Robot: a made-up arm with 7 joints. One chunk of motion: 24 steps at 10 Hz.
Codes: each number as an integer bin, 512 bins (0 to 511) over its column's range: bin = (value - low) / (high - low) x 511, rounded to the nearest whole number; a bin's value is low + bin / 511 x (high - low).
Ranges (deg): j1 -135..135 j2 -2.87..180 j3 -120.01..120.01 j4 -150..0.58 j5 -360.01..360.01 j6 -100.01..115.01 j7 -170.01..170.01
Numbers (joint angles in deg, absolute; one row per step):
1: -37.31 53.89 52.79 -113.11 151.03 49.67 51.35
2: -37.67 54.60 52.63 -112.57 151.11 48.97 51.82
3: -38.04 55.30 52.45 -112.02 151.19 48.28 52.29
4: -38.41 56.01 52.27 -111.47 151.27 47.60 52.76
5: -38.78 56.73 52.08 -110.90 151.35 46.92 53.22
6: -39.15 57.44 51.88 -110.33 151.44 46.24 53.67
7: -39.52 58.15 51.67 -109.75 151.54 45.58 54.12
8: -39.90 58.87 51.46 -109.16 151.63 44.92 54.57
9: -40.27 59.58 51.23 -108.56 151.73 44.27 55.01
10: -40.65 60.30 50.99 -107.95 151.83 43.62 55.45
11: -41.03 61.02 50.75 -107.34 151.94 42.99 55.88
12: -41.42 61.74 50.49 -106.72 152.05 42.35 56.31
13: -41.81 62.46 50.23 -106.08 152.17 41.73 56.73
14: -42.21 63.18 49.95 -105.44 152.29 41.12 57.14
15: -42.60 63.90 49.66 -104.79 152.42 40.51 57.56
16: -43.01 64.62 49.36 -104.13 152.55 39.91 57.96
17: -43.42 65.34 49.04 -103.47 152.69 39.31 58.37
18: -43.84 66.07 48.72 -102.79 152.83 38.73 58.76
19: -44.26 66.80 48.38 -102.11 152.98 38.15 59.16
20: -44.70 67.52 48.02 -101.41 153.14 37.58 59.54
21: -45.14 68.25 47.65 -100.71 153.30 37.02 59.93
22: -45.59 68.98 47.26 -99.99 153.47 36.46 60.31
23: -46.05 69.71 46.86 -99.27 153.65 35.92 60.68
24: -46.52 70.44 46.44 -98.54 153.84 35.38 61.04
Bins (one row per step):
1: 185 159 368 125 363 356 333
2: 184 161 368 127 363 354 333
3: 184 163 367 129 363 352 334
4: 183 165 367 131 363 351 335
5: 182 167 366 133 363 349 335
6: 181 169 366 135 363 348 336
7: 181 171 366 137 363 346 337
8: 180 173 365 139 363 344 338
9: 179 175 365 141 363 343 338
10: 179 177 364 143 363 341 339
11: 178 179 364 145 363 340 339
12: 177 181 363 147 363 338 340
13: 176 183 362 149 363 337 341
14: 176 185 362 151 364 335 341
15: 175 187 361 153 364 334 342
16: 174 189 361 156 364 333 343
17: 173 191 360 158 364 331 343
18: 173 193 359 160 364 330 344
19: 172 195 359 163 364 328 344
20: 171 197 358 165 364 327 345
21: 170 199 357 167 364 326 346
22: 169 201 356 170 364 324 346
23: 168 203 355 172 365 323 347
24: 167 205 354 175 365 322 347

